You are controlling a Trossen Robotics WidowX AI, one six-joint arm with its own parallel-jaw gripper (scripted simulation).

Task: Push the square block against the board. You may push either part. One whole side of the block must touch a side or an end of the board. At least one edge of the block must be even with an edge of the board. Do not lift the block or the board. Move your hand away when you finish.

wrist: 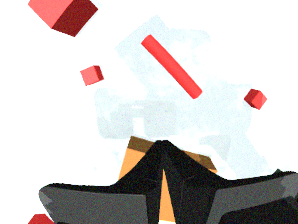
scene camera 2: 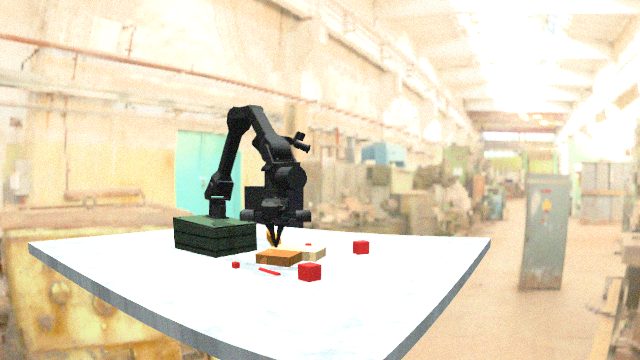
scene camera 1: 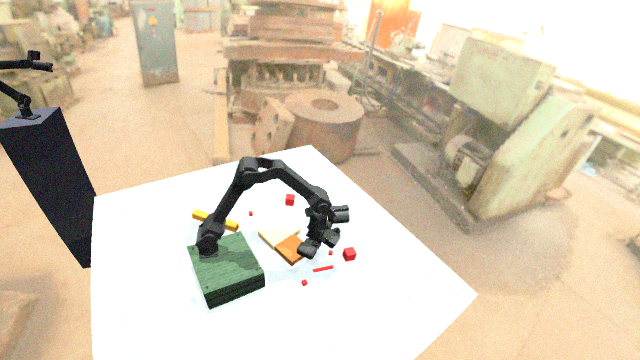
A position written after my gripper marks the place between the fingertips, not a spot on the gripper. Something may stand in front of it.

My gripper (scene camera 2: 276,247) is shut, holding nothing. Further things: a board (scene camera 1: 279,230), a square block (wrist: 137,147) and a red stick (wrist: 155,49).
My gripper is seen too in the wrist view (wrist: 162,145) and in scene camera 1 (scene camera 1: 313,251).
